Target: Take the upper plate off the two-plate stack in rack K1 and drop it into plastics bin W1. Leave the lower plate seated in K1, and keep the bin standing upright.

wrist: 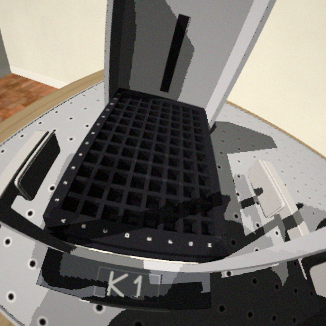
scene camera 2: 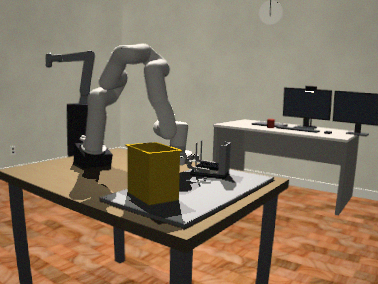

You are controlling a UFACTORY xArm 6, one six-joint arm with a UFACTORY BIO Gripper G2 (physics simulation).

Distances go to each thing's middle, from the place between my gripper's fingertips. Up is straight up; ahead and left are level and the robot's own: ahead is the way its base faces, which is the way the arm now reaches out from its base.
Scene:
I see the black plate [wrist: 143,182] 10 mm to the left of my hand. Round my hand: yellow bin [scene camera 2: 153,169] (90 mm behind, 390 mm to the right, 50 mm above).

